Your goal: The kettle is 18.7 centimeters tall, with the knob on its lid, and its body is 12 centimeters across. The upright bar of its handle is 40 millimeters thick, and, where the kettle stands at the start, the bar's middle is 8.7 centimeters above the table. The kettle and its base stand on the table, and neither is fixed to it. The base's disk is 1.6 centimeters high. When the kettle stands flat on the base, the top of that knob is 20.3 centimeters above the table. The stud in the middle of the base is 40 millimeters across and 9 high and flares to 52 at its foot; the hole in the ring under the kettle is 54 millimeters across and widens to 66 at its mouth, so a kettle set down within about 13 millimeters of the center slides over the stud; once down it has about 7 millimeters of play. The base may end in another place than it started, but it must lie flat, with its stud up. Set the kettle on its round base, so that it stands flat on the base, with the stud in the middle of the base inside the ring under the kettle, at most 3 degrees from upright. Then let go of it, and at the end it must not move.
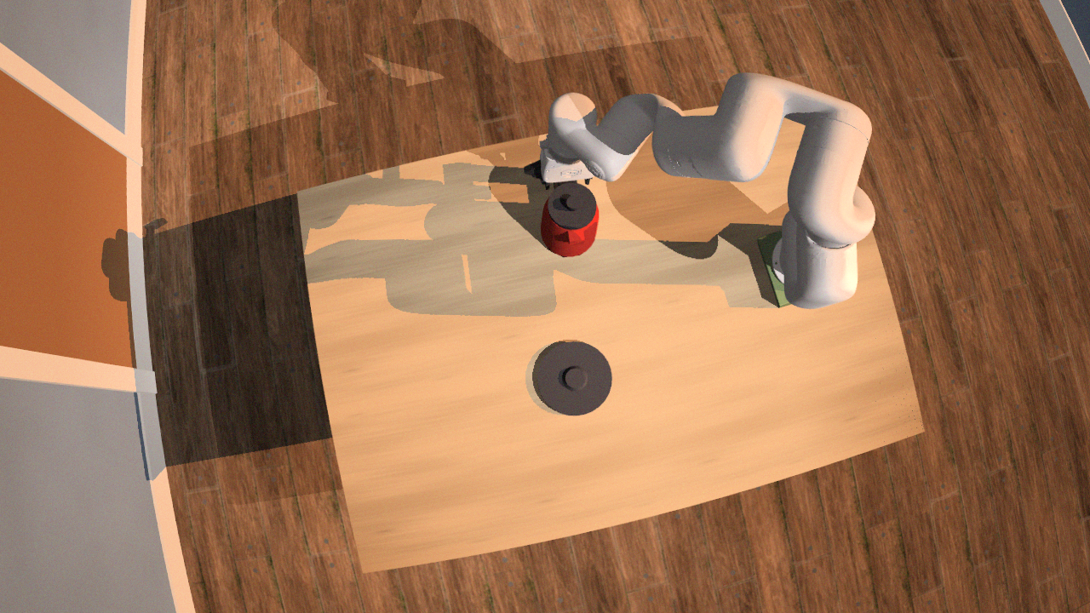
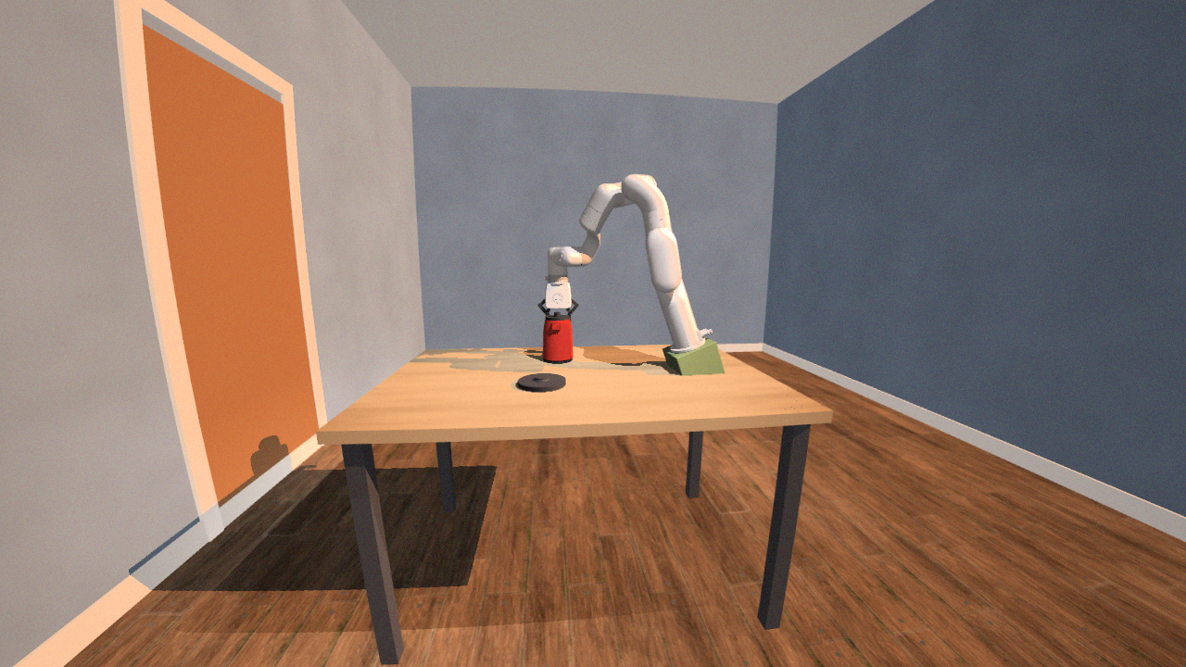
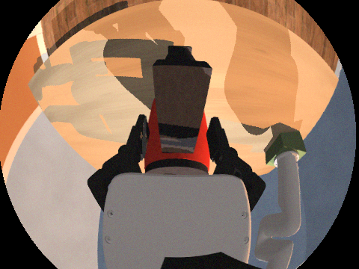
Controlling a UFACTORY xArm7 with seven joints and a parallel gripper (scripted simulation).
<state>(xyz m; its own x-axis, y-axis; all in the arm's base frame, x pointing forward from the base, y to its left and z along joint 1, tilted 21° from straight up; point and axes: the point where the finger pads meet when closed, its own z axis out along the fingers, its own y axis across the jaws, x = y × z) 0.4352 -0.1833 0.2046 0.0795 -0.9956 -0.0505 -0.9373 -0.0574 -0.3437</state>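
Right now my hand is 30 mm to the right of the red kettle and 50 mm above it. From my hand the other things lie so: dark round base: 380 mm to the left, 130 mm below.
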